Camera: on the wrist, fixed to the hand. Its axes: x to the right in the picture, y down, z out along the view.
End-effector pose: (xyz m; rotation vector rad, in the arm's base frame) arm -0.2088 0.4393 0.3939 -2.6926 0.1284 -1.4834
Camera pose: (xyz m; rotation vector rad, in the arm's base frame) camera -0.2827 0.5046 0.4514 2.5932 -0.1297 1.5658
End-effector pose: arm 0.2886 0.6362 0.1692 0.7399 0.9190 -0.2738
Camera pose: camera 0.1982 0.6504 0.1009 0.5803 1.0420 -0.2445
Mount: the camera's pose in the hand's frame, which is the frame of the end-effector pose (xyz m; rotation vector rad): 0.0022 -0.0674 -0.0921 -0.1494 0.0865 -0.0828
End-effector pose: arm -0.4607 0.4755 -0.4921 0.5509 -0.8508 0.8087
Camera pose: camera -0.3653 0.5021 -0.5488 0.4137 -0.7965 0.6825
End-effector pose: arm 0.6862 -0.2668 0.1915 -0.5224 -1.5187 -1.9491
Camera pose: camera 0.6446 -0.3452 0.1197 -0.4377 -1.3681 -2.1323
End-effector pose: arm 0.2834 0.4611 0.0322 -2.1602 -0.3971 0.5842
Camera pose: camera 0.3294 0.4422 0.1350 -2.2903 -0.4939 0.4248
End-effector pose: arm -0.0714 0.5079 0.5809 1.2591 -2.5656 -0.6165
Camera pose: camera 0.0085 0.4443 0.6318 1.3165 -2.3602 -0.7383
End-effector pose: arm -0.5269 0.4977 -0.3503 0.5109 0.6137 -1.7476
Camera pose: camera -0.5904 0.5689 -0.4129 0.4640 0.8302 -1.7481
